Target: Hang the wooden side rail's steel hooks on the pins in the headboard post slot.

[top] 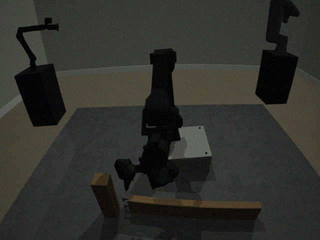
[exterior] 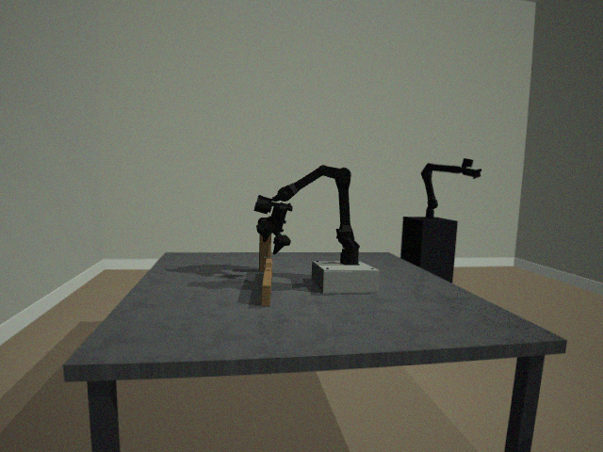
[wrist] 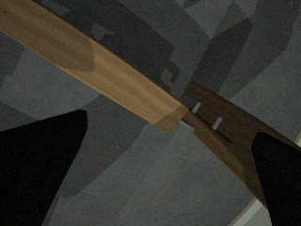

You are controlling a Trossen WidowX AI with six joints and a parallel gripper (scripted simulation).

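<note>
Right now my gripper tip is 11 cm to the left of the wooden headboard post and 4 cm above it.
</note>
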